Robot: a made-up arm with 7 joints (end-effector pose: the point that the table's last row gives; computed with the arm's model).
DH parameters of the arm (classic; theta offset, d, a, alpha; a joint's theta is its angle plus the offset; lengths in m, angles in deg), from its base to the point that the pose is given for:
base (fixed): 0 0 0 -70
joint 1: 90 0 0 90
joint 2: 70 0 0 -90
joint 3: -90 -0.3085 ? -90
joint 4: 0 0 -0.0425 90
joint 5: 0 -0.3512 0 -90
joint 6: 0 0 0 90
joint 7: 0 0 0 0
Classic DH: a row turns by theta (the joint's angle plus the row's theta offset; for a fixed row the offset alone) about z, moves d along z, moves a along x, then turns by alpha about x.
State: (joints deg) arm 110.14 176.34 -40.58 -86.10 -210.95 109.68 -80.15
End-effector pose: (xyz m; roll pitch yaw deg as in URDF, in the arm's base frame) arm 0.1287 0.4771 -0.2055 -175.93 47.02 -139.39
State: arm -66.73 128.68 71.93 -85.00 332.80 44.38 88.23
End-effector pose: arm -0.3806 0.1307 0.3585 -135.05 56.44 -148.76
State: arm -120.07 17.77 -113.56 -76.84 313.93 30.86 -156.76
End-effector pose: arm 0.4339 -0.3595 -0.0439 -86.35 -67.33 21.59
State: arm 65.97 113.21 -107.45 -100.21 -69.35 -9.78 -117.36
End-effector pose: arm -0.3700 0.3026 0.0701 88.67 -12.93 101.16
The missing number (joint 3, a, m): 0.0346
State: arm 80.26 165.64 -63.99 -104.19 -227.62 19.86 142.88
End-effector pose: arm 0.0504 0.4643 -0.0044 -68.57 -71.48 -143.54
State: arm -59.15 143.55 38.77 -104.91 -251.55 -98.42 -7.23
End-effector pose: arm -0.1415 -0.0707 0.4363 76.16 42.13 83.04
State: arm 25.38 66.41 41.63 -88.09 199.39 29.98 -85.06
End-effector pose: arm 0.2315 0.4745 -0.0210 -138.04 -44.32 126.91
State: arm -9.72 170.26 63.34 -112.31 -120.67 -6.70 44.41
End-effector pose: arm 0.1066 -0.3026 0.2902 -84.02 8.93 30.13
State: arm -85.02 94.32 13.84 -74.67 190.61 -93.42 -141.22
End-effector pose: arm 0.0665 0.3035 0.4798 -89.61 -48.43 151.58
